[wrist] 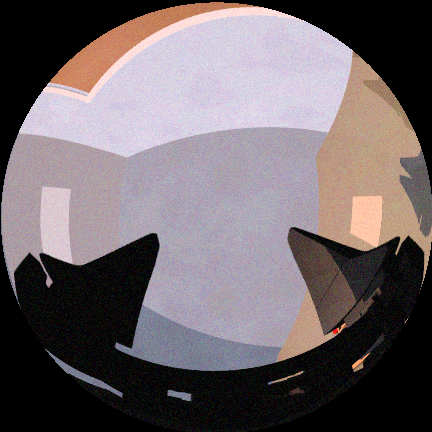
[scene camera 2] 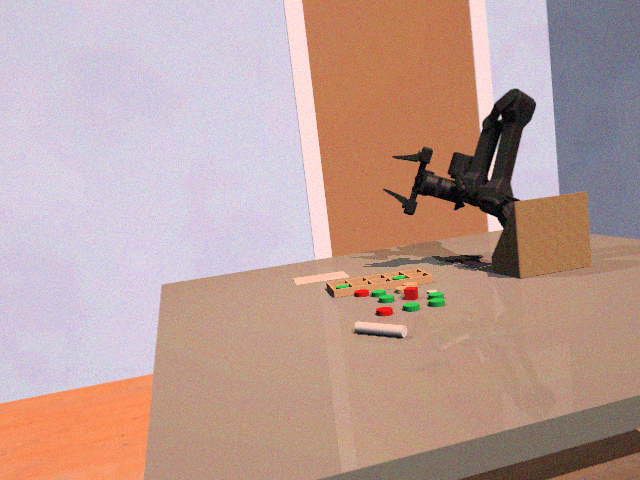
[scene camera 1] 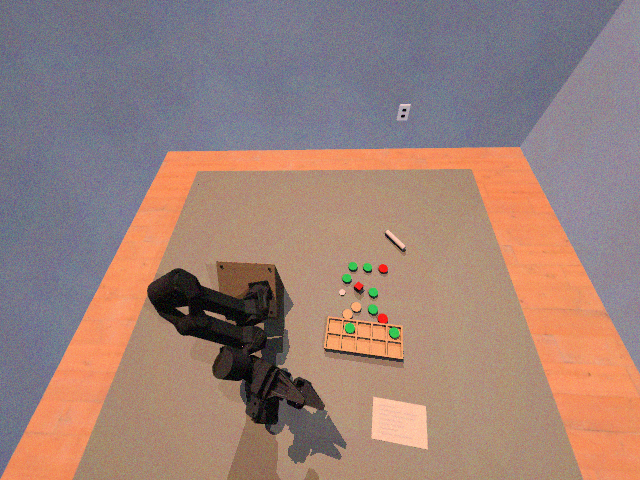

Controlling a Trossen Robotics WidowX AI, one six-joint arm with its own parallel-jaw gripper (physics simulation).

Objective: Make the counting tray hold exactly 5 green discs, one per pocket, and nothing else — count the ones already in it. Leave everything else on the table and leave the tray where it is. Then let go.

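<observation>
The tan counting tray [scene camera 1: 363, 355] [scene camera 2: 343, 293] has two rows of pockets. One green disc [scene camera 1: 349, 328] [scene camera 2: 399, 277] sits in the second pocket from the left of the far row in scene camera 1; another green disc [scene camera 1: 393, 333] [scene camera 2: 342, 286] sits in that row's right end pocket. The other pockets look empty. Several loose green discs lie beyond the tray, including a green disc [scene camera 1: 372, 309], a green disc [scene camera 1: 373, 292], a green disc [scene camera 1: 346, 278], a green disc [scene camera 1: 353, 266] and a green disc [scene camera 1: 367, 267]. My gripper [scene camera 1: 313, 407] [scene camera 2: 388, 173] [wrist: 224, 237] is open and empty, high above the table, left of the tray's near side.
A red disc [scene camera 1: 382, 318] lies close to the tray's far edge. Another red disc [scene camera 1: 383, 268], a red cube [scene camera 1: 358, 286], tan discs [scene camera 1: 356, 306] [scene camera 1: 347, 313] and a small pale piece [scene camera 1: 342, 292] lie nearby. A white cylinder [scene camera 1: 395, 240] lies farther off; a paper sheet [scene camera 1: 399, 422] [wrist: 366, 220] lies nearer.
</observation>
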